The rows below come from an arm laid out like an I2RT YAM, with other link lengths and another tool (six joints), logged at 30 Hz.
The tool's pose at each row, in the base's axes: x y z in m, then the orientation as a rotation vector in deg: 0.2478 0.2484 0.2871 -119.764 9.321 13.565; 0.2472 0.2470 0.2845 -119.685 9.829 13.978; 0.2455 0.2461 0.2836 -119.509 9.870 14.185; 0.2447 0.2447 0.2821 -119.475 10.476 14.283; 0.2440 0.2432 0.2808 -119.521 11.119 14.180; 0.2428 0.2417 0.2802 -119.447 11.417 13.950; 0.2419 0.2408 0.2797 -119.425 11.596 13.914; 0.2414 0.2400 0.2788 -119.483 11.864 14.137; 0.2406 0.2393 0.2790 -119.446 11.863 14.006; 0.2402 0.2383 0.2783 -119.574 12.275 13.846; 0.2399 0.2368 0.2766 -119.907 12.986 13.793; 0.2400 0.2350 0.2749 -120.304 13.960 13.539; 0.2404 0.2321 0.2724 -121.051 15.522 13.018
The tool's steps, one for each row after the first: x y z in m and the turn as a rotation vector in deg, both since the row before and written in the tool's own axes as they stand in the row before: 0.0001 0.0030 0.0001 0.045 -0.093 0.534; -0.0014 0.0016 -0.0002 0.149 -0.152 0.114; -0.0004 0.0021 -0.0004 0.042 0.176 0.474; -0.0003 0.0020 -0.0006 -0.011 0.344 0.418; -0.0010 0.0015 -0.0009 0.113 0.274 0.118; -0.0007 0.0011 -0.0005 0.031 0.096 0.113; -0.0002 0.0013 -0.0002 -0.081 -0.038 0.284; -0.0008 0.0004 -0.0006 0.055 0.086 -0.055; -0.0002 0.0012 -0.0005 -0.094 0.300 0.228; 0.0002 0.0022 -0.0004 -0.306 0.377 0.485; 0.0007 0.0023 -0.0007 -0.339 0.634 0.589; 0.0013 0.0034 -0.0012 -0.647 1.110 0.894
